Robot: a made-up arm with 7 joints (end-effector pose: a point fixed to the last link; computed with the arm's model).
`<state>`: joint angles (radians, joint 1 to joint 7).
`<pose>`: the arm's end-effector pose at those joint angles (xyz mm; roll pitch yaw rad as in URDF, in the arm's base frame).
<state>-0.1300 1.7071 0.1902 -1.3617 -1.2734 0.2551 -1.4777</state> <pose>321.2 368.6 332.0 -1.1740 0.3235 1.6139</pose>
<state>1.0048 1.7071 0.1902 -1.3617 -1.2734 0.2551 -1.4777</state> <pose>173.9 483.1 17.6 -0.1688 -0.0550 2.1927</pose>
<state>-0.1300 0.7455 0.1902 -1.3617 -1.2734 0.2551 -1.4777</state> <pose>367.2 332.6 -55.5 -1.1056 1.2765 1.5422</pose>
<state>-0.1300 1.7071 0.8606 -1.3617 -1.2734 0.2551 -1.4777</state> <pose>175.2 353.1 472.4 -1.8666 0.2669 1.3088</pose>
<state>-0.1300 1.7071 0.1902 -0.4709 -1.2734 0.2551 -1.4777</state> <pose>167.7 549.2 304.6 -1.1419 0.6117 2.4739</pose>
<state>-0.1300 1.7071 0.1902 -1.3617 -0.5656 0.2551 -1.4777</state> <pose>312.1 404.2 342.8 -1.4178 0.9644 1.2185</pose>
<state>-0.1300 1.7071 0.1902 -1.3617 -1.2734 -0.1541 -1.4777</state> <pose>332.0 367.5 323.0 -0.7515 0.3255 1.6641</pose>
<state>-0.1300 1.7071 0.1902 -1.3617 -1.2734 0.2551 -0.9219</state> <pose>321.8 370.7 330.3 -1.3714 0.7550 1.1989</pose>
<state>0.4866 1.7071 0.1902 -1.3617 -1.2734 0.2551 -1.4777</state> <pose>289.2 438.3 140.4 -0.5915 0.1890 1.9829</pose>
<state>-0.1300 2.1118 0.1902 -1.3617 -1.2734 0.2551 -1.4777</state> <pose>299.7 273.8 471.8 -1.2181 -0.0758 1.6583</pose>
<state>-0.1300 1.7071 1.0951 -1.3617 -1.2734 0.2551 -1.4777</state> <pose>106.5 351.9 494.8 -2.0963 0.2030 1.2227</pose>
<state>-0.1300 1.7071 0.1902 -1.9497 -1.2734 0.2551 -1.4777</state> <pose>321.8 209.4 311.6 -1.0618 0.1623 1.0852</pose>
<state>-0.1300 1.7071 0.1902 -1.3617 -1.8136 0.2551 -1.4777</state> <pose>331.4 352.3 309.7 -1.1673 -0.1862 1.7951</pose>
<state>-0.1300 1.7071 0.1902 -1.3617 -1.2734 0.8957 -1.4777</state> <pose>299.6 367.8 335.9 -1.8298 0.2829 1.5492</pose>
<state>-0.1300 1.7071 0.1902 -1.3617 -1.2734 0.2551 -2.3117</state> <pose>321.8 364.6 332.4 -1.2206 -0.3655 2.0923</pose>
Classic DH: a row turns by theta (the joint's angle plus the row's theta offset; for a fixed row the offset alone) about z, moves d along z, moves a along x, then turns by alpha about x. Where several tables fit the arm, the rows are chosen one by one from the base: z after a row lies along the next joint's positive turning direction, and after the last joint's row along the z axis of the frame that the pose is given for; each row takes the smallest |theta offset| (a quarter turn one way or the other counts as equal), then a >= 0, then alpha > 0; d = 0 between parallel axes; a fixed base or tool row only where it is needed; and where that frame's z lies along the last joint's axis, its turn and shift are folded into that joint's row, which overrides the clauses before.
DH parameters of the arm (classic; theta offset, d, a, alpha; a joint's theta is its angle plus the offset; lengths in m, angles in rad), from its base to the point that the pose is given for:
base (fixed): 0 0.1427 -0.015 -1.2217
joint 1: 1.5708 -0.0122 0.0102 1.5708
joint 2: 1.2217 0.049 0.004 -1.5708
joint 3: -1.5708 -0.321 0.043 -1.5708
joint 4: 0 0 -0.063 1.5708
joint 5: 0 -0.249 -0.012 -1.5708
joint 6: 0 0.044 -0.011 1.5708
joint 7: -0.0086 -0.0342 0.001 0.9994
tool (fixed): 0.0479 0.0059 0 0

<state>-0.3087 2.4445 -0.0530 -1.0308 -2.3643 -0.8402 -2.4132</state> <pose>225.0 312.3 558.6 -2.7207 -1.0951 -1.2508</pose>
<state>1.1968 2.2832 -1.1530 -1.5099 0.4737 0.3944 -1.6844</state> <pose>-36.7 551.1 113.8 -0.3823 -0.5395 -2.5844</pose>
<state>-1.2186 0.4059 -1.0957 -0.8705 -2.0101 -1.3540 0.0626</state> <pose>534.0 -155.9 11.2 0.8608 0.0533 2.4993</pose>
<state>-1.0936 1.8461 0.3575 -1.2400 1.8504 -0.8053 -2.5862</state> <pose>92.3 377.3 591.8 -1.7858 -0.5497 -0.9502</pose>
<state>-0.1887 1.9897 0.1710 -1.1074 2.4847 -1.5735 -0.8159</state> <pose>251.9 448.9 415.1 -1.3390 -0.0301 -2.1745</pose>
